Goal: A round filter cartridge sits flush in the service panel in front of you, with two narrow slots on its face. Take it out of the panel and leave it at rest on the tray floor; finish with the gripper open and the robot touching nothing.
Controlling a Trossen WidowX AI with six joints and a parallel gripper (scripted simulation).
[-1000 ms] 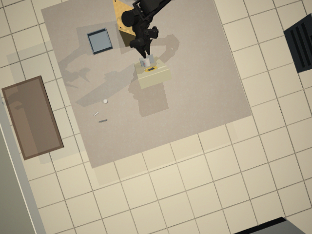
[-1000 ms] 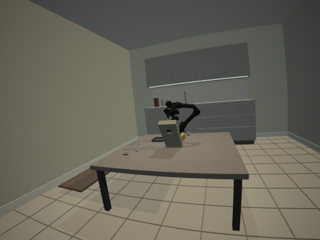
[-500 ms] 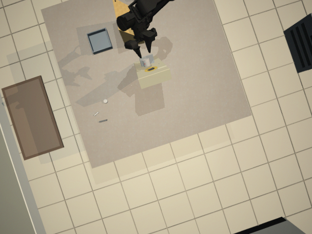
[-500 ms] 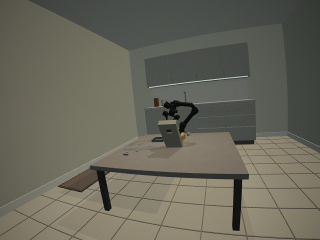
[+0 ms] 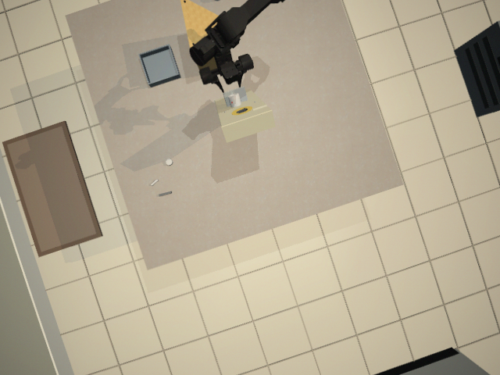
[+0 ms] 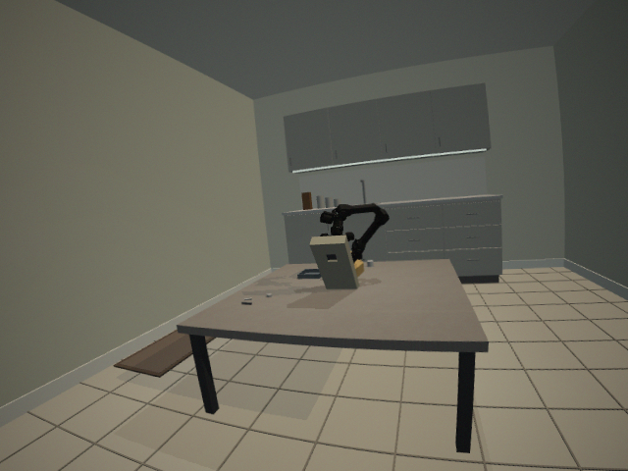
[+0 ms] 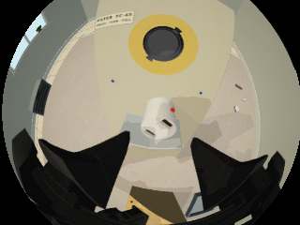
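Right now my gripper tip is 40 mm above the filter cartridge and 20 mm short of it. From my gripper tip the other things lie so: cream service panel (60 mm below, 60 mm ahead, 20 mm to the left); white pin (450 mm to the right, 250 mm ahead, 220 mm below); blue-grey tray (300 mm to the right, 280 mm behind, 210 mm below).
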